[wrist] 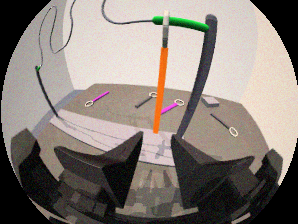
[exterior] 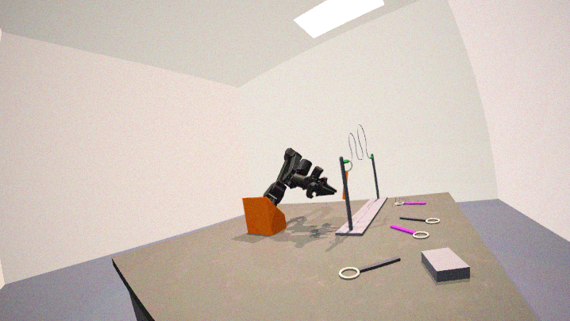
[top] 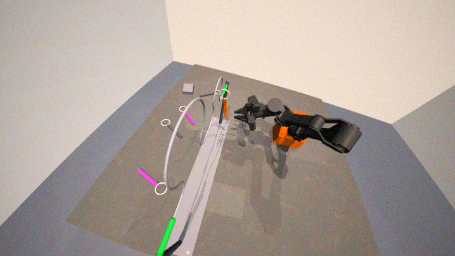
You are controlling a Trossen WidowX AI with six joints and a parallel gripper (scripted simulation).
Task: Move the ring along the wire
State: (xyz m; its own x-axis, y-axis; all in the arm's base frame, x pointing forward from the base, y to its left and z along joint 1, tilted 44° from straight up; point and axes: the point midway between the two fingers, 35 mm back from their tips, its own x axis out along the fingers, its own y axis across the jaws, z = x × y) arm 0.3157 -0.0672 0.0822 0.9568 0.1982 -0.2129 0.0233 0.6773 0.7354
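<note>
Now: the ring with orange handle 7 cm above my gripper tip and 6 cm ahead of it. Also, from my gripper tip: grey block (34 cm to the right, 33 cm ahead, 15 cm below).
</note>
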